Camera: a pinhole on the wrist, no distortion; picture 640 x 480 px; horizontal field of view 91.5 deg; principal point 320.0 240.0 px. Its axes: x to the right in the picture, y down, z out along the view. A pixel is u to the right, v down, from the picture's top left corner.
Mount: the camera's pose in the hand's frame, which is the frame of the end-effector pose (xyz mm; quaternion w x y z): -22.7 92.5 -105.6 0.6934 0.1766 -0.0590 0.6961
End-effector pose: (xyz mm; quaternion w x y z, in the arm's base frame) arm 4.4 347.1 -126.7 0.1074 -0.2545 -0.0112 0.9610
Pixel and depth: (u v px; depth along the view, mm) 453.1 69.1 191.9
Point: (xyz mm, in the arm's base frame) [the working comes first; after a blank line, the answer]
In the camera's frame: 81.9 -105.2 191.9

-155.4 266.3 -118.9
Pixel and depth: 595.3 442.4 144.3
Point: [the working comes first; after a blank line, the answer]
In the camera's frame: 127.4 93.7 144.3

4.5 172.3 -21.5
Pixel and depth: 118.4 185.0 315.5
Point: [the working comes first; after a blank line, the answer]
In the camera's frame: -204.0 -55.7 315.5

-77.2 564.5 -52.3
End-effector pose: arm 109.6 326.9 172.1 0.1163 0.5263 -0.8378 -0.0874
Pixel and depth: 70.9 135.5 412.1
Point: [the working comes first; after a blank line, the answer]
In the camera's frame: -329.3 -138.1 412.1

295.3 23.8 -45.2
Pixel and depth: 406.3 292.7 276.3
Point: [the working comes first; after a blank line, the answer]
In the camera's frame: 76.5 46.7 276.3

3.0 382.2 13.1
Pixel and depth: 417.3 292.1 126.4
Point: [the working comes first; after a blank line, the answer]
In the camera's frame: 39.5 21.1 126.4

35.0 385.1 166.2
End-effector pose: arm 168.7 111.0 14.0 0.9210 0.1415 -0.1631 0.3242
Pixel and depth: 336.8 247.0 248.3
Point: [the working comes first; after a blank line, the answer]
In the camera's frame: 13.4 5.6 248.3

135.6 88.0 141.3
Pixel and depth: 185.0 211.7 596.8
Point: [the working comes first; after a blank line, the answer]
In the camera's frame: -258.5 -54.2 596.8

406.5 -210.8 331.7
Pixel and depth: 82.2 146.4 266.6
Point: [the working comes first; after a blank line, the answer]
In the camera's frame: -203.4 -80.0 266.6

344.2 2.2 79.7
